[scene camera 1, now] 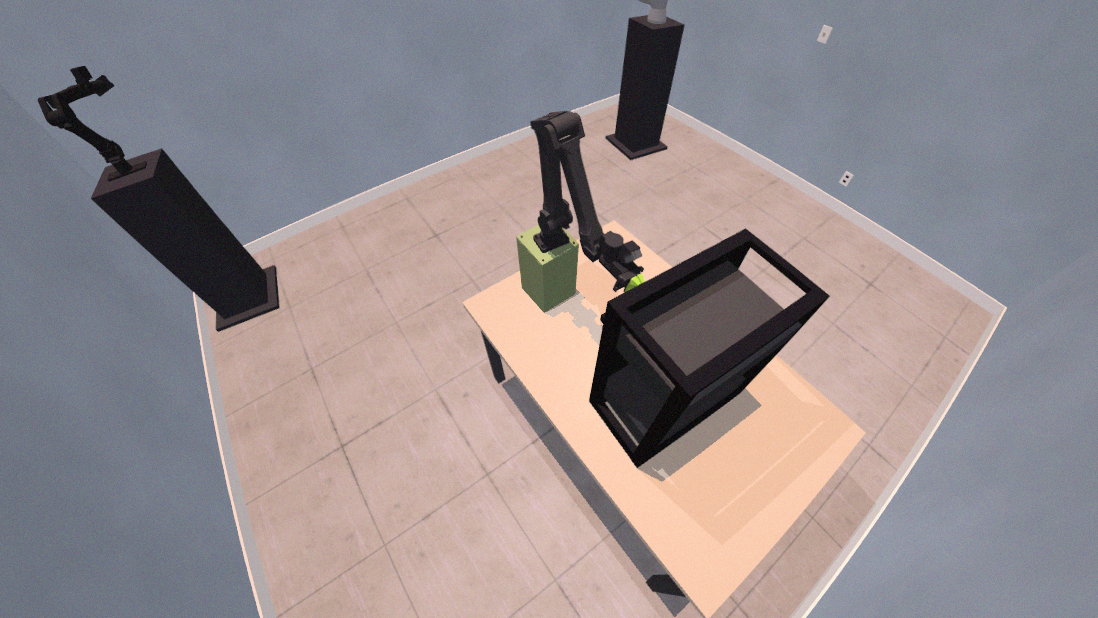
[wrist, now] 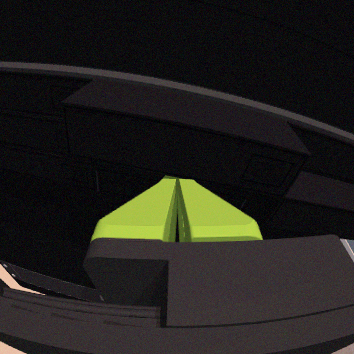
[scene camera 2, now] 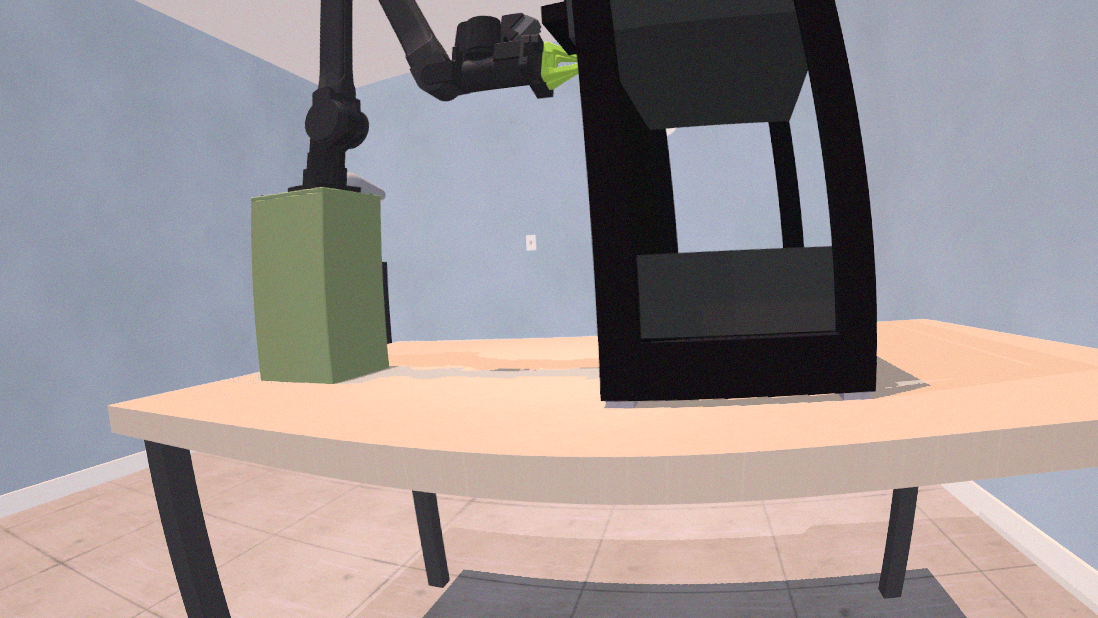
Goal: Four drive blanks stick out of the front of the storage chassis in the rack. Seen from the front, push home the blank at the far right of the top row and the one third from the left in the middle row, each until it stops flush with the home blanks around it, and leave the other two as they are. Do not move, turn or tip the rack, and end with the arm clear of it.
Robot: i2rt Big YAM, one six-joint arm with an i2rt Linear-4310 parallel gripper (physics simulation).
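Places are measured from the arm's base along level axes (x ahead, y right, z down), in millimetres.
Where they show: gripper, between the fingertips: (wrist: 176, 175); arm's base, origin of its link: (scene camera 1: 551, 240) (scene camera 2: 324, 196).
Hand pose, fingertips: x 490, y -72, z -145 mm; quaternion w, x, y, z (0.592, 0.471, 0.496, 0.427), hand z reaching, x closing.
Note:
Each offset is from my fingertips to the centre of the thing. "spot": to the spot under its first point. Level surfaces: height alone.
The black rack (scene camera 1: 753, 339) (scene camera 2: 618, 230) stands upright on the table, its front towards the arm. A dark grey chassis (scene camera 2: 714, 69) sits high inside it. In the wrist view, one wide dark blank {dx +34, dy -4, dz -33 mm} (wrist: 150, 130) sticks out below a pale-edged lip. Part of another protruding dark surface {spot: dx -4, dy +91, dz -18 mm} (wrist: 325, 192) shows lower right. The dark front makes rows and columns hard to tell. My gripper (scene camera 1: 636, 282) (scene camera 2: 576, 65) (wrist: 176, 175) is shut and empty, its lime fingertips at the rack's front, by the wide blank's lower edge. Contact cannot be told; the tips cover part of the front.
A black block {spot: dx +3, dy +144, dz +9 mm} (scene camera 2: 558, 27) juts from the rack's front just above the fingers. The green pedestal (scene camera 1: 547, 276) (scene camera 2: 322, 284) carries the arm at one end of the table {dz +462 mm} (scene camera 1: 537, 345) (scene camera 2: 499, 422). Two dark pillars (scene camera 1: 184, 237) (scene camera 1: 649, 84) stand away from the table.

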